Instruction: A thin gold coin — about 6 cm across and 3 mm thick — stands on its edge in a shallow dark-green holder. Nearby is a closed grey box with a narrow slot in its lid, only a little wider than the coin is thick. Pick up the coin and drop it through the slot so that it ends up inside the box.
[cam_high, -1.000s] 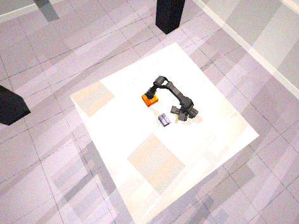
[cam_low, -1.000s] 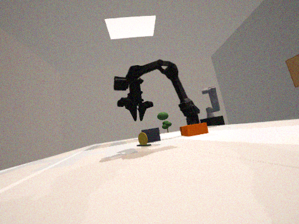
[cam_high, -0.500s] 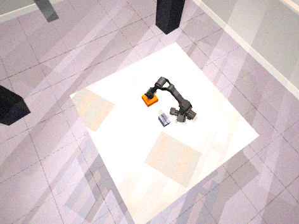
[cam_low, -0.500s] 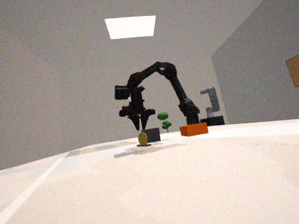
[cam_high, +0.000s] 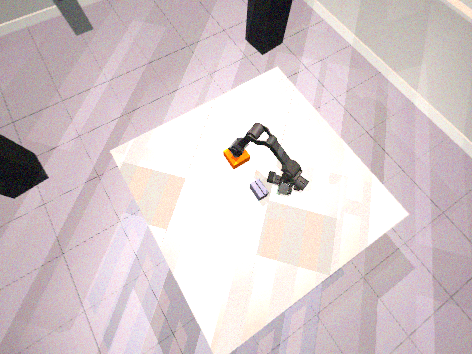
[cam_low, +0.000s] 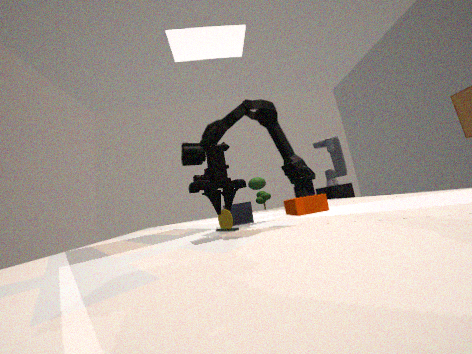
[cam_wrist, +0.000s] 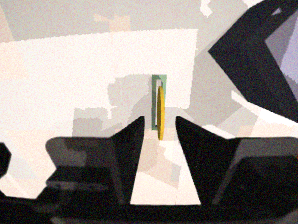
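Right now my gripper tip is 2 cm above the gold coin.
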